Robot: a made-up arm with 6 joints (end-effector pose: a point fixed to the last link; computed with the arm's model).
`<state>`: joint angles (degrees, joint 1 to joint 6).
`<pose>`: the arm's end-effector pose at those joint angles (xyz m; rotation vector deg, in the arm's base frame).
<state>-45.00 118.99 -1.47 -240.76 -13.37 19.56</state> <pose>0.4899 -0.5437 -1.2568 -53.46 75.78 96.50</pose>
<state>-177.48 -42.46 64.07 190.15 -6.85 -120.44</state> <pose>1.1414 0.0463 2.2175 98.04 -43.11 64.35</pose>
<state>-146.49 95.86 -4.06 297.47 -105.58 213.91</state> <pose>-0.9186 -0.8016 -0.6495 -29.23 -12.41 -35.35</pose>
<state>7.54 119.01 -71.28 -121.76 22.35 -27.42</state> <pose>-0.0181 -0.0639 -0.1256 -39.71 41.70 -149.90</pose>
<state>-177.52 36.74 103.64 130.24 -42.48 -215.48</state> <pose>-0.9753 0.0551 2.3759 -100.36 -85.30 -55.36</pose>
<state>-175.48 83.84 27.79 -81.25 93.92 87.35</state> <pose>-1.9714 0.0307 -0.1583 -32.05 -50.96 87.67</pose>
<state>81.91 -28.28 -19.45 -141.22 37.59 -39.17</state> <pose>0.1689 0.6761 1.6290 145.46 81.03 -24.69</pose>
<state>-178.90 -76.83 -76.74 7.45 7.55 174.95</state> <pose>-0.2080 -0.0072 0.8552 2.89 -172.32 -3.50</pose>
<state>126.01 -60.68 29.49 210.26 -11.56 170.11</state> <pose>0.6071 -0.8677 2.0514 89.54 -70.11 75.01</pose>
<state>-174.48 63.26 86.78 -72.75 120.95 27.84</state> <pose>-1.8237 -0.0211 1.4431 82.45 46.62 48.07</pose>
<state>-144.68 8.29 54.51 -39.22 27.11 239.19</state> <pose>-0.7535 -0.4673 2.4637 4.17 -117.05 10.36</pose>
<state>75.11 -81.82 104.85 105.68 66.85 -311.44</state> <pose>-0.6627 -1.8427 0.2549 -12.58 -43.09 -160.89</pose>
